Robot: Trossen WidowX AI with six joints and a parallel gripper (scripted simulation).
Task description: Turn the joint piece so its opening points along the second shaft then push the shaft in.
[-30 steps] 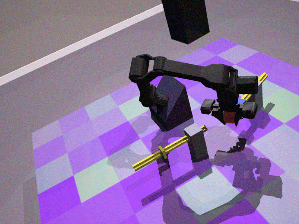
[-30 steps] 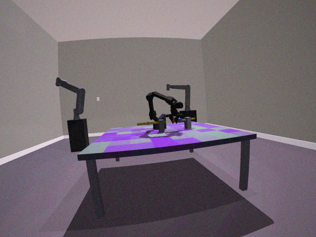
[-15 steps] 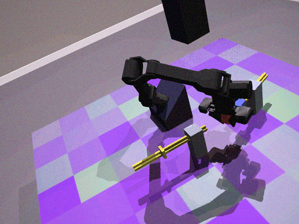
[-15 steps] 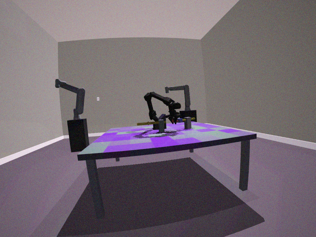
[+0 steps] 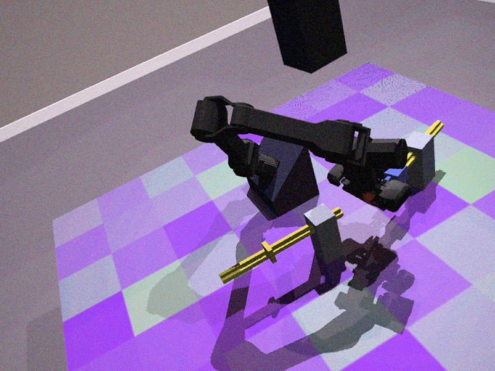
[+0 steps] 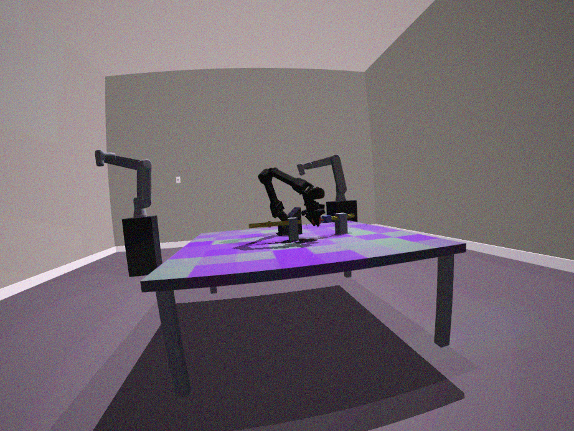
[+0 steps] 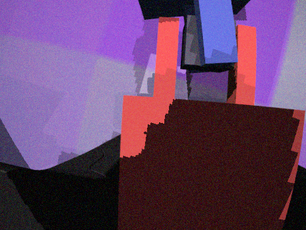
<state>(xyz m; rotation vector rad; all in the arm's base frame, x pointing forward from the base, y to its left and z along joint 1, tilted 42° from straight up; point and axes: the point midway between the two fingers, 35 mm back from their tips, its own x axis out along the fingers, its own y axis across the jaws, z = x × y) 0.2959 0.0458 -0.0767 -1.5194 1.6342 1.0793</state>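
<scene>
Right now the red square joint piece is 4 cm above my gripper tip and 1 cm to the left of it.
</scene>
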